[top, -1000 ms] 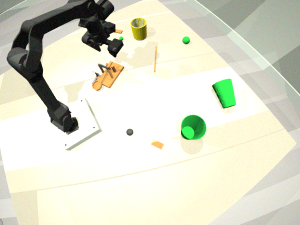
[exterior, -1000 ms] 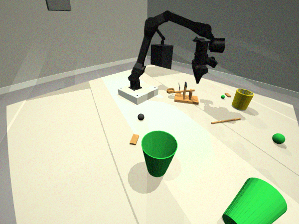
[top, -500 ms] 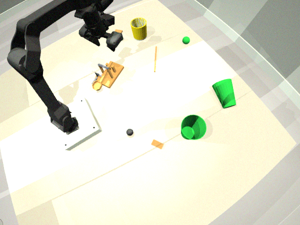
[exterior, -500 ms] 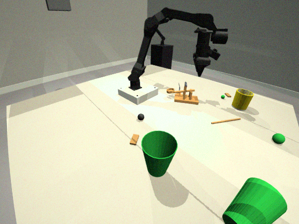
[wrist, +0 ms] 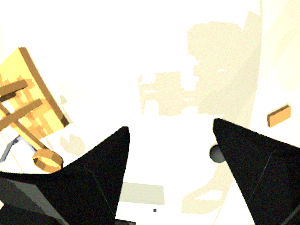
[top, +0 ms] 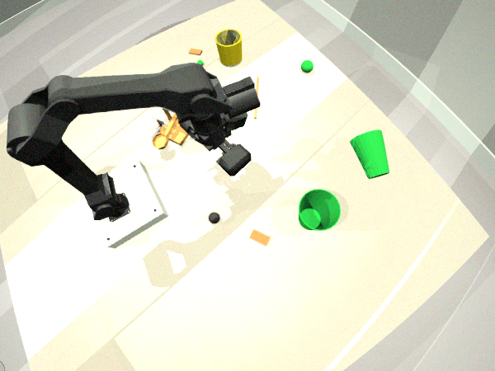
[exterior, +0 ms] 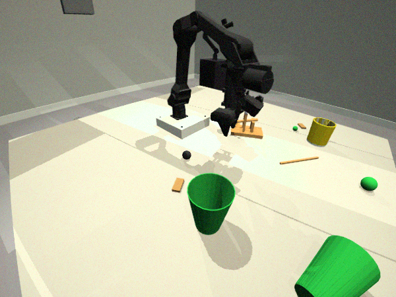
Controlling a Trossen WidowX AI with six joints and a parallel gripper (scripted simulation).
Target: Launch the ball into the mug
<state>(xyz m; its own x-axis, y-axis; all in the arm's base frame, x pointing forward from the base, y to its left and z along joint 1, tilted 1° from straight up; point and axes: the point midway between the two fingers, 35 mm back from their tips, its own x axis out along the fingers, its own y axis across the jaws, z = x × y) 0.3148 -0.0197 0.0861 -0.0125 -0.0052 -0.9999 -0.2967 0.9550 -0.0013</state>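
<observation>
My gripper tip is 8 cm past the black ball, 12 cm to the left of it and 9 cm above it. The rest, counted from my gripper tip: wooden catapult: 9 cm behind, 19 cm to the left, 5 cm below; small green ball: 9 cm ahead, 42 cm to the left, 9 cm below; thin wooden stick: 20 cm ahead, 19 cm to the left, 10 cm below.
</observation>
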